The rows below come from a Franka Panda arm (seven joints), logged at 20 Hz.
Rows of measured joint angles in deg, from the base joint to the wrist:
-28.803 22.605 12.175 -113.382 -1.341 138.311 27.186
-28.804 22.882 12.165 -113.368 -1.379 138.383 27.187
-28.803 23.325 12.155 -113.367 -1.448 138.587 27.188
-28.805 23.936 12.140 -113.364 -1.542 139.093 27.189
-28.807 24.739 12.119 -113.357 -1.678 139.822 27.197
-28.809 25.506 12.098 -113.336 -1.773 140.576 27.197
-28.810 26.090 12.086 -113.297 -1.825 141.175 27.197
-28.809 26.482 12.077 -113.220 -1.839 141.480 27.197
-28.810 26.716 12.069 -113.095 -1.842 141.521 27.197
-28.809 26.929 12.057 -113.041 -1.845 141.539 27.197
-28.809 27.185 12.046 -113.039 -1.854 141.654 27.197
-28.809 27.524 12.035 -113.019 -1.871 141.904 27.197
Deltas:
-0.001 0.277 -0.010 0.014 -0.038 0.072 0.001
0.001 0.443 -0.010 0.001 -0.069 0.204 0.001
-0.002 0.611 -0.015 0.003 -0.094 0.506 0.001
-0.002 0.803 -0.021 0.007 -0.136 0.729 0.008
-0.002 0.767 -0.021 0.021 -0.095 0.754 0.000
-0.001 0.584 -0.012 0.039 -0.052 0.599 0.000
0.001 0.392 -0.009 0.077 -0.014 0.305 0.000
-0.001 0.234 -0.008 0.125 -0.003 0.041 0.000
0.001 0.213 -0.012 0.054 -0.003 0.018 0.000
0.000 0.256 -0.011 0.002 -0.009 0.115 0.000
0.000 0.339 -0.011 0.020 -0.017 0.250 0.000

